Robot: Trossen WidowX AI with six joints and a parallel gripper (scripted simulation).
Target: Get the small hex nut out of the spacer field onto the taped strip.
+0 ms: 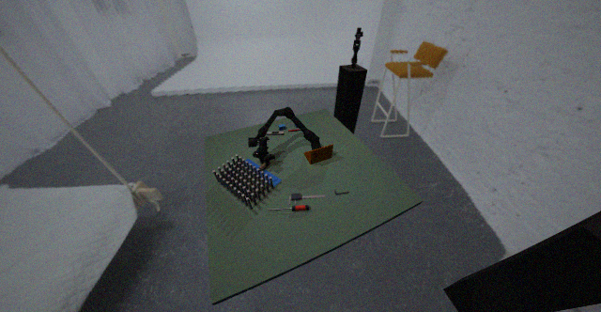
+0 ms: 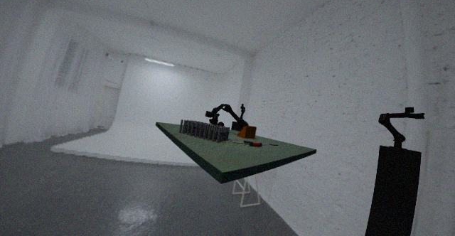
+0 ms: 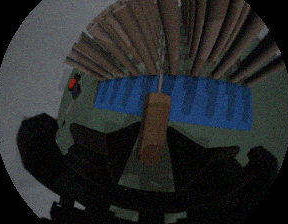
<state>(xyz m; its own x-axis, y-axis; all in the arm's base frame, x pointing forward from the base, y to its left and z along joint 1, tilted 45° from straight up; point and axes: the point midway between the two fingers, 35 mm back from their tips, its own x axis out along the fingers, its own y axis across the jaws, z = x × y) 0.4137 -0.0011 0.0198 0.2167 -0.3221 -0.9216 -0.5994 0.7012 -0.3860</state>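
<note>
The blue taped strip lies 4 cm ahead of my gripper tip, 3 cm to the left of it and 2 cm below it. Round my gripper tip: hook tool 8 cm ahead, 6 cm to the left; then dark piece 44 cm behind, 37 cm to the left, 2 cm below.
</note>
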